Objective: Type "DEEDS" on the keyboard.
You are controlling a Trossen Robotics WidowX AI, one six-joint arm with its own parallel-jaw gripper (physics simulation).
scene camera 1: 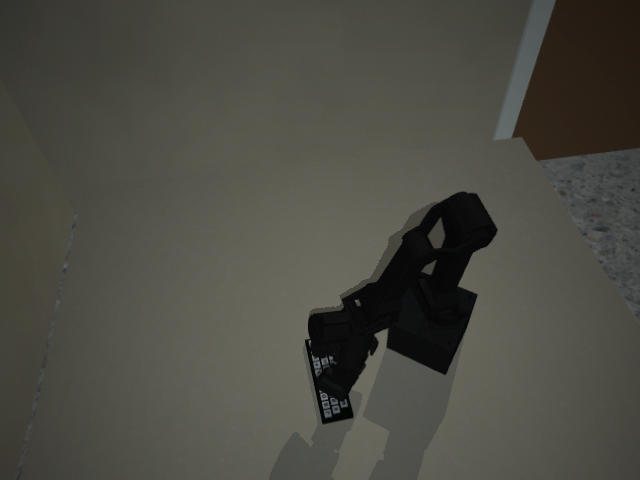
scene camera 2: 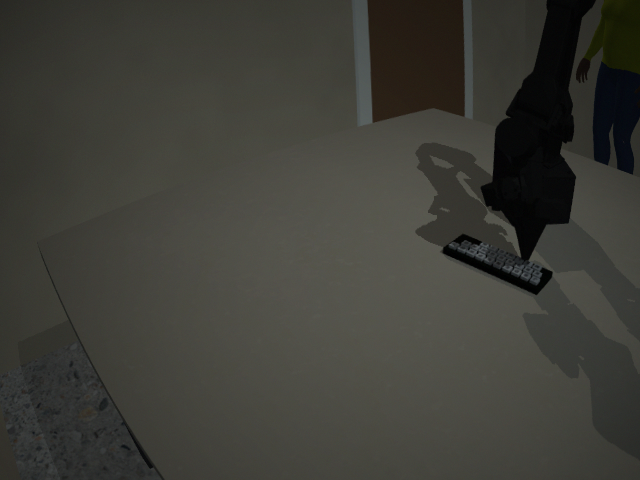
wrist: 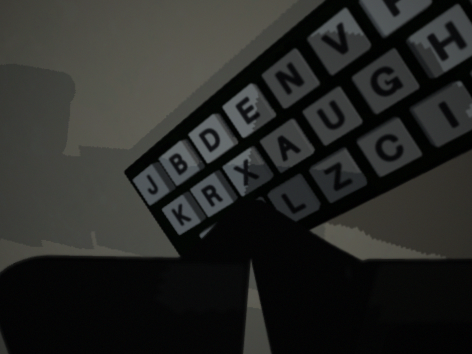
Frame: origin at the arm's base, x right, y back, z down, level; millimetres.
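Seen in the pictures: gripper, fingertip midpoint: [scene camera 2: 525, 260] [wrist: 248, 211]; arm's base at its link origin: [scene camera 1: 443, 314] [scene camera 2: 545, 157].
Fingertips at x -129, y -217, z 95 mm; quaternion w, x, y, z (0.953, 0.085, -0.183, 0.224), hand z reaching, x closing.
Offsets run from my fingertips to a thing's top centre. "pt": to the spot under its first point. Level surfaces: height alone.
The small black keyboard {pt dy +0, dx -47, dz +11 mm} [scene camera 1: 338, 416] [scene camera 2: 542, 284] [wrist: 172, 242] with pale lettered keys lies on the table, slanted in the wrist view. There, the D key {dy -30, dx -7, dz +6 mm} [wrist: 212, 138] and the E key {dy -34, dx +11, dz +6 mm} [wrist: 248, 111] are uncovered in the row farthest from the fingers. The S key does not show. My gripper [scene camera 2: 525, 258] [wrist: 248, 211] is shut and empty. It points down over the keyboard. In the wrist view its tips are just below the X key {dy -13, dx +2, dz +6 mm} [wrist: 247, 170], left of the L key {dy +3, dx +15, dz +6 mm} [wrist: 294, 200], and cover part of the nearest row. Whether they touch a key is unclear.
The arm's base [scene camera 1: 423, 335] stands on the table {dz +22 mm} [scene camera 1: 206, 310] [scene camera 2: 258, 310], beside the keyboard. Dark arm shadows fall across the table and some keys. A brown door [scene camera 1: 594, 77] [scene camera 2: 416, 56] and a person in a yellow-green top [scene camera 2: 622, 36] are beyond the table.
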